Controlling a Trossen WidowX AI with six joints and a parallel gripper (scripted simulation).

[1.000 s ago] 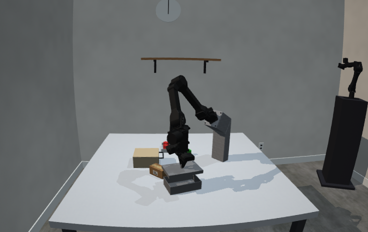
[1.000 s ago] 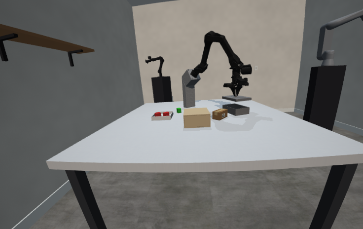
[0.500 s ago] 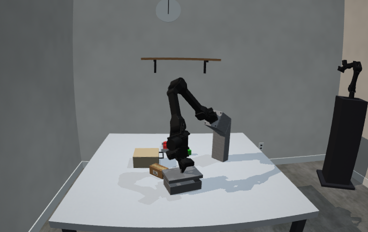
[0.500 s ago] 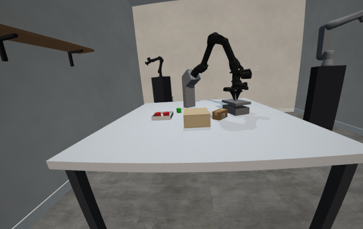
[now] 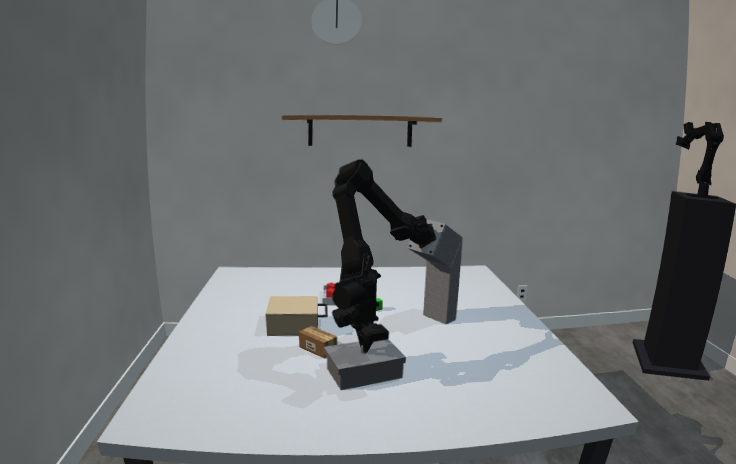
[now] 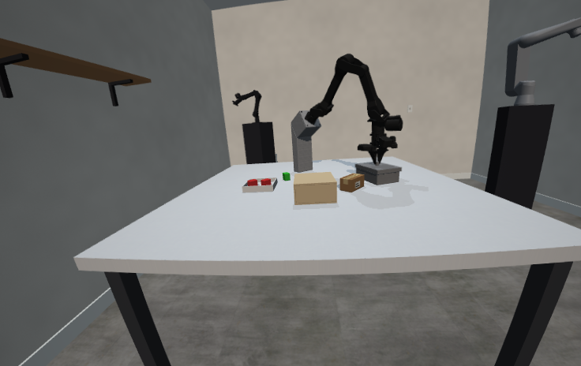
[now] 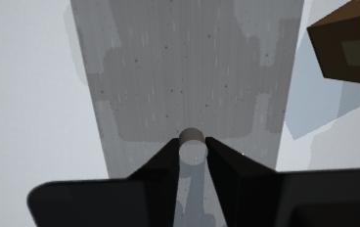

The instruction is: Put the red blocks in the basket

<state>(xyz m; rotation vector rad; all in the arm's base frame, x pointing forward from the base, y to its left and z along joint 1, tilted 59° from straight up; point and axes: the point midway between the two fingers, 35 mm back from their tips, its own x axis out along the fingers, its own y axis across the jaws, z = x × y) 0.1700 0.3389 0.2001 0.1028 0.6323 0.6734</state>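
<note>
Right now my hand is 18 cm short of the cardboard box, 8 cm above it and 7 cm to the left of it. From my hand the other things lie so: knobbed lid: 4 cm below; dark grey box: 10 cm below; shallow basket: 49 cm to the right, 30 cm ahead, 10 cm below.
</note>
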